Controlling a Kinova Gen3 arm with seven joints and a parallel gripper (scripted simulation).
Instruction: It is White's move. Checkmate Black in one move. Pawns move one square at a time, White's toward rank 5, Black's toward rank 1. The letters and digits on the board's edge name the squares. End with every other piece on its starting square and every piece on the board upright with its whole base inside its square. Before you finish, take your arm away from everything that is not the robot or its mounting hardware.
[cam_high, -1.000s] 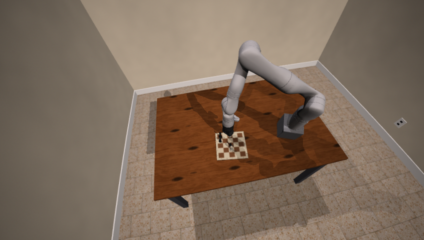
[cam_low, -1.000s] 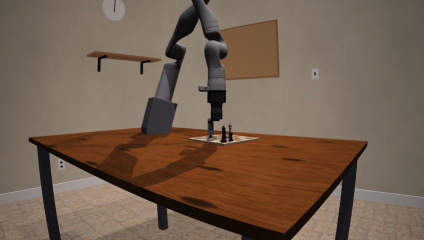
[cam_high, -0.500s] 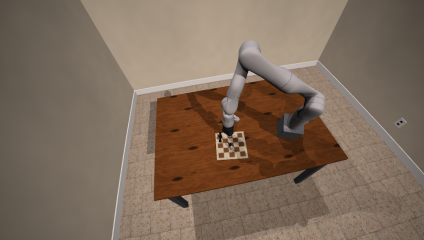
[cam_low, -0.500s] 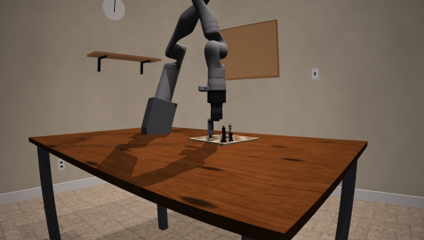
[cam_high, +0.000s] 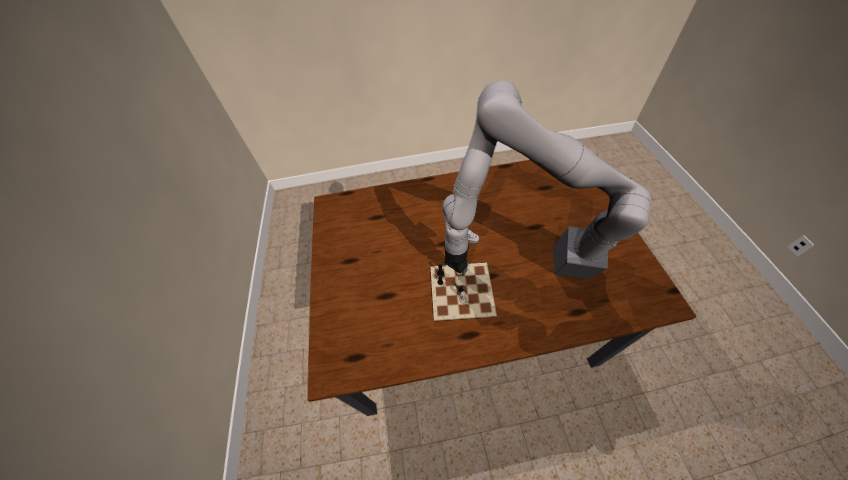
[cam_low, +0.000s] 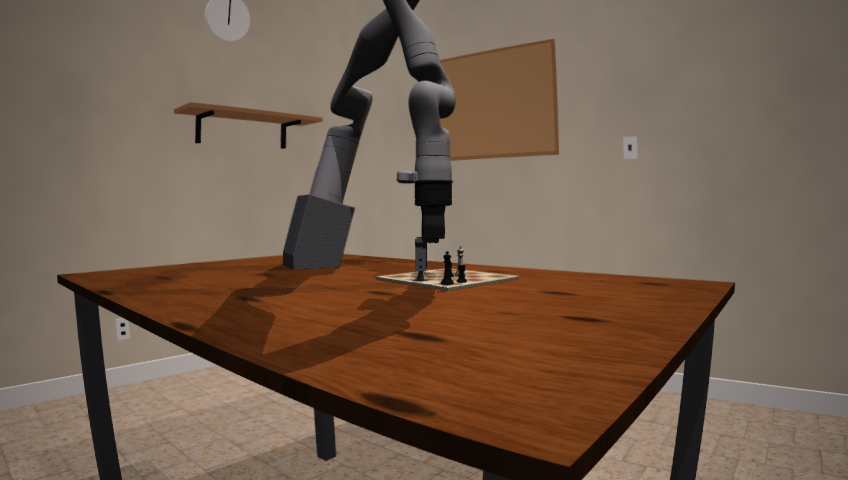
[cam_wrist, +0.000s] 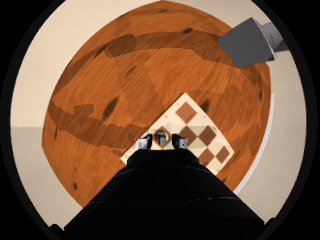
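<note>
Now: the small white piece 1 cm below my hand. From my hand the other things lie so: tall black piece 7 cm ahead, 1 cm below; then tall white piece 12 cm to the left, 1 cm below; then chessboard 8 cm to the left, 4 cm below.
</note>
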